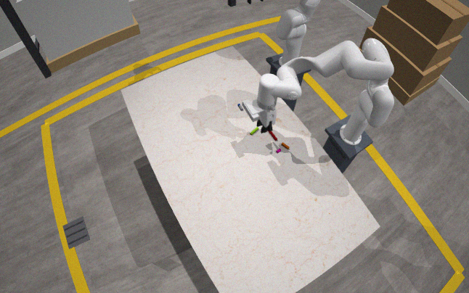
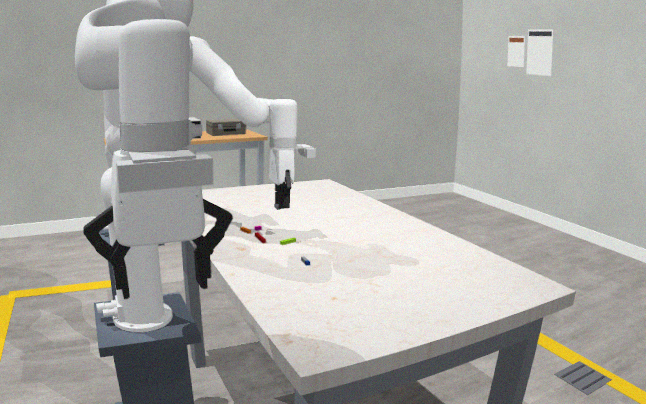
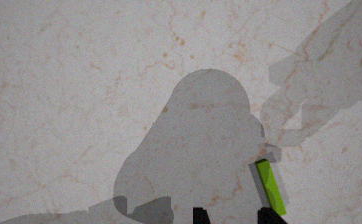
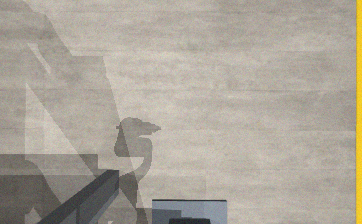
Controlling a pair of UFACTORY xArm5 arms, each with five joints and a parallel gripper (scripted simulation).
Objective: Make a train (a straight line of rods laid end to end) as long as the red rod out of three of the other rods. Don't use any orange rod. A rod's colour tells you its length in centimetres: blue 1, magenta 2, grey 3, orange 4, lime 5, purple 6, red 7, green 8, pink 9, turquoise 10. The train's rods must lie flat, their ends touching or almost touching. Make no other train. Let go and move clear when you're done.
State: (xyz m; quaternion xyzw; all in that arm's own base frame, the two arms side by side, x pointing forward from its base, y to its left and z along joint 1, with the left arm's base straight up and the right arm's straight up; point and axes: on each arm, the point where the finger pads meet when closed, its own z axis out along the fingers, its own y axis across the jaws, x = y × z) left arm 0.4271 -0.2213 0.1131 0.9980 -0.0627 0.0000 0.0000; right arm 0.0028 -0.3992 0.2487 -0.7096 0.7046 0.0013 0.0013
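Right now the lime rod is 50 mm to the right of my left hand and 110 mm below it. The rest, counted from my left hand: orange rod 90 mm behind, 80 mm to the left, 110 mm below; then red rod 70 mm behind, 110 mm below; then magenta rod 50 mm behind, 90 mm to the left, 110 mm below.
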